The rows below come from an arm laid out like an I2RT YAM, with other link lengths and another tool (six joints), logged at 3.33 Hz.
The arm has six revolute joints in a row. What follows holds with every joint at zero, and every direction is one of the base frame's.
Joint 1 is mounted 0.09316 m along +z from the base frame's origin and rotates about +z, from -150.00 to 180.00 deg.
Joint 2 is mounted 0.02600 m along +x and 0.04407 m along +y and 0.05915 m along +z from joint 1 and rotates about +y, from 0.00 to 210.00 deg.
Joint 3 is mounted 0.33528 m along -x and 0.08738 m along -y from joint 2 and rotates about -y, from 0.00 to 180.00 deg.
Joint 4 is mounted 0.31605 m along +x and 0.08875 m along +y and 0.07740 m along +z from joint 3 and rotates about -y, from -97.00 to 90.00 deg.
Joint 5 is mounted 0.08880 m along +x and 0.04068 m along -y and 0.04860 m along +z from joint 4 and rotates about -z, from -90.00 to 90.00 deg.
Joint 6 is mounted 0.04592 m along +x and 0.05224 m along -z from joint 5 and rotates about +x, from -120.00 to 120.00 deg.
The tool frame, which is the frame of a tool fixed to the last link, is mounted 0.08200 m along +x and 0.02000 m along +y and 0.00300 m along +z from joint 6; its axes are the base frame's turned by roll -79.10, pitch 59.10 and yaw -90.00 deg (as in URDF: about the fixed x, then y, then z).
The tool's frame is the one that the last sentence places.
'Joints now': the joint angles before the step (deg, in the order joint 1, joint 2, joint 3, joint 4, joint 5, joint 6). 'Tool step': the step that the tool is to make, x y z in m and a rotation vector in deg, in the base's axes. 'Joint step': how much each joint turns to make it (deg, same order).
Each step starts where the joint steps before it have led.
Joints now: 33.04, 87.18, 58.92, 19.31, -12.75, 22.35
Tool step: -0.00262, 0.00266, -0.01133, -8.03, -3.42, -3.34
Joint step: 1.79, -0.35, 0.10, -3.36, 6.60, -7.61
